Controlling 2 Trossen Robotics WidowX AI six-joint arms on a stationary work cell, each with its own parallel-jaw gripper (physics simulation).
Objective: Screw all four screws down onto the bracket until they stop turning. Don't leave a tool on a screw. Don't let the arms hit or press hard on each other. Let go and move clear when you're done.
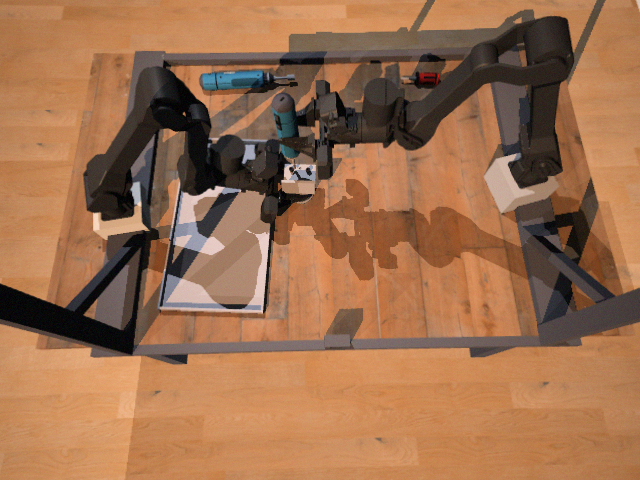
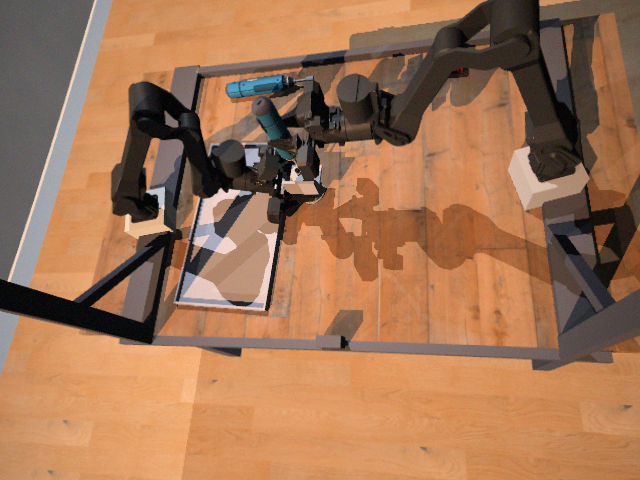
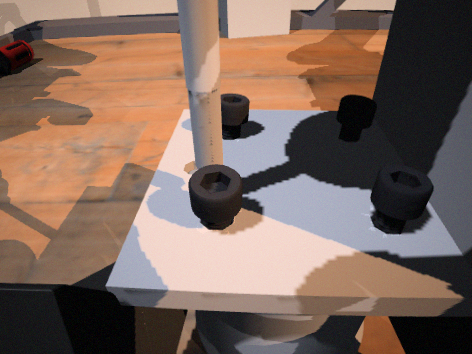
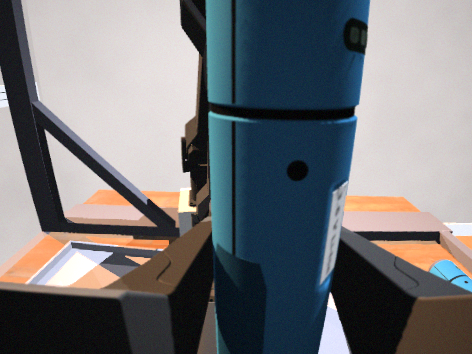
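Seen in the pictures: left gripper, fingertip midpoint: (image 3: 278, 226); right gripper, fingertip midpoint: (image 1: 278, 130) (image 2: 268, 133) (image 4: 268, 228); left arm's base, origin of the base link: (image 1: 117, 205) (image 2: 145, 209); right arm's base, origin of the base link: (image 1: 527, 172) (image 2: 550, 164).
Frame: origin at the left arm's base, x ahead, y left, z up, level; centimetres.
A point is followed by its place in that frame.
The white bracket (image 1: 299, 187) @(x 39.4, y -4.5, z 3.3 cm) (image 2: 301, 187) @(x 39.5, y -4.5, z 3.5 cm) (image 3: 235, 265) @(x 37.3, y 0.9, z 1.0 cm) carries four dark hex-socket screws, all with some thread showing under their heads: near-left screw (image 3: 216, 195) @(x 38.0, y 1.1, z 2.0 cm), near-right screw (image 3: 401, 194) @(x 37.5, y -2.1, z 2.0 cm), far-left screw (image 3: 235, 111) @(x 41.6, y 0.2, z 1.9 cm), far-right screw (image 3: 356, 112) @(x 40.8, y -2.9, z 1.9 cm). My left gripper (image 1: 283, 181) (image 2: 283, 187) is shut on the bracket. My right gripper (image 1: 292, 129) @(x 36.9, y 1.3, z 16.3 cm) (image 2: 282, 135) @(x 36.9, y 1.3, z 16.3 cm) (image 4: 268, 228) @(x 36.9, y 1.3, z 16.3 cm) is shut on an upright blue power screwdriver (image 1: 283, 114) @(x 38.1, y -1.1, z 24.2 cm) (image 2: 270, 122) @(x 39.1, y -1.0, z 22.3 cm) (image 4: 285, 150) @(x 40.5, y 0.5, z 20.6 cm). Its pale shaft (image 3: 204, 75) @(x 38.8, y 1.1, z 3.9 cm) comes down behind the near-left screw, outside that socket; its very tip is hidden.
A second blue tool (image 1: 235, 80) @(x 28.9, y 30.6, z -2.1 cm) (image 2: 255, 86) @(x 28.6, y 30.8, z -2.0 cm) (image 4: 452, 276) @(x 23.9, y 31.4, z -2.0 cm) lies at the back left. A red screwdriver (image 1: 428, 79) @(x 76.8, y 22.9, z -3.2 cm) (image 2: 458, 71) @(x 78.3, y 22.1, z -3.9 cm) (image 3: 17, 52) @(x 76.4, y 22.7, z -3.6 cm) lies at the back right. A white tray (image 1: 211, 310) @(x 16.8, y -25.7, z -4.1 cm) (image 2: 222, 306) @(x 17.6, y -25.8, z -4.2 cm) lies below the left arm. Both grippers are very close together.
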